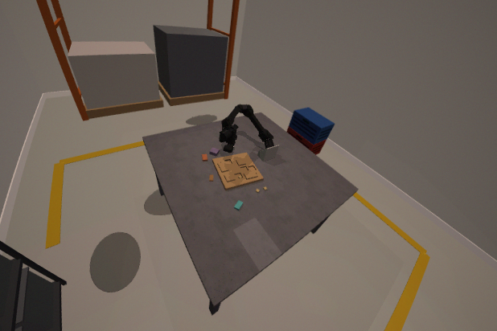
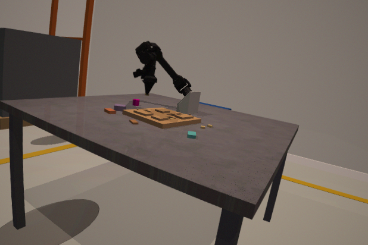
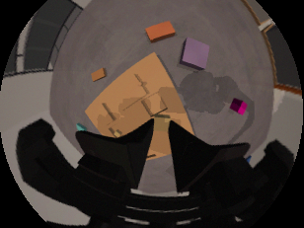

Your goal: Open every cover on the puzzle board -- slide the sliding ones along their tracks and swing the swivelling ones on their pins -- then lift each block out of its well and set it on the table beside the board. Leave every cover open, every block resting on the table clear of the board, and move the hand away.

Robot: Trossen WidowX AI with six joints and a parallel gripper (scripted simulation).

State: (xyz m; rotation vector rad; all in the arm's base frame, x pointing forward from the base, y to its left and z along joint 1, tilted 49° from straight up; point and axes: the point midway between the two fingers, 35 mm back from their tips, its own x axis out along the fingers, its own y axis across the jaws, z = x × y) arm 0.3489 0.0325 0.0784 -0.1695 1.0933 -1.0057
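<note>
My gripper tip is 12 cm to the right of the tan puzzle board, 9 cm above it and 2 cm past it. Also, from my gripper tip: purple block: 13 cm to the right, 10 cm below, 6 cm ahead; magenta block: 23 cm to the right, 14 cm behind, 9 cm below; orange block: 16 cm ahead, 10 cm to the right, 10 cm below.
</note>
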